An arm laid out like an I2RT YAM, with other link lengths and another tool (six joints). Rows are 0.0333 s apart.
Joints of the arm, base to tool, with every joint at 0 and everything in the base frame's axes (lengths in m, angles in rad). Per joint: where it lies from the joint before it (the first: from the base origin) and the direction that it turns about. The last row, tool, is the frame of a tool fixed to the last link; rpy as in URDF.
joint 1: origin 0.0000 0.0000 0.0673 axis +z
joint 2: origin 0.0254 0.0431 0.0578 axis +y
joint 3: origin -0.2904 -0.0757 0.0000 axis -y
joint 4: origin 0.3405 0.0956 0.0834 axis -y
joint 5: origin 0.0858 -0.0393 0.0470 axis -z
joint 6: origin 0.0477 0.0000 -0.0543 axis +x
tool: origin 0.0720 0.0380 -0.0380 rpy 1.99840 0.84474 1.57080
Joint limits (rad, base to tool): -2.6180..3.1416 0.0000..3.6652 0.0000..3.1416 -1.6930..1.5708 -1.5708..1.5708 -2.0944..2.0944
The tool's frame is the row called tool.
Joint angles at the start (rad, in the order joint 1, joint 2, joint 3, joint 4, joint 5, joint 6): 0.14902, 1.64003, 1.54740, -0.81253, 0.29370, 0.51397
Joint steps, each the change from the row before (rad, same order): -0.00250, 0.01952, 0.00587, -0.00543, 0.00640, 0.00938; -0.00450, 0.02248, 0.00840, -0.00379, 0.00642, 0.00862; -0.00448, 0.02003, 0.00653, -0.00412, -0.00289, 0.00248; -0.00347, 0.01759, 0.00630, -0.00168, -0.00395, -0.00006; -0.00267, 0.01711, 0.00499, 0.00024, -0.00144, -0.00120; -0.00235, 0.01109, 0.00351, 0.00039, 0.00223, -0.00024; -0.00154, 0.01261, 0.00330, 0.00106, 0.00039, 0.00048; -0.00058, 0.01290, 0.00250, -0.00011, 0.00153, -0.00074; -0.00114, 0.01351, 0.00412, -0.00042, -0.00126, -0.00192
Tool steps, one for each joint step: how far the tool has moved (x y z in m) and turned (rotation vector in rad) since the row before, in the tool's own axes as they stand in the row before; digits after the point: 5 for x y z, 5 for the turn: 0.00090, 0.00188, 0.00790, 0.02037, 0.00102, 0.00579; -0.00007, 0.00284, 0.00865, 0.02007, 0.00007, 0.00737; 0.00098, 0.00205, 0.00782, 0.01695, 0.00552, -0.00178; 0.00099, 0.00224, 0.00640, 0.01200, 0.00490, -0.00354; 0.00112, 0.00226, 0.00660, 0.01145, 0.00223, -0.00385; -0.00001, 0.00153, 0.00448, 0.00817, -0.00117, 0.00000; 0.00089, 0.00183, 0.00495, 0.00824, 0.00094, -0.00123; 0.00152, 0.00141, 0.00538, 0.01025, -0.00016, -0.00366; 0.00140, 0.00168, 0.00504, 0.00898, 0.00165, -0.00505
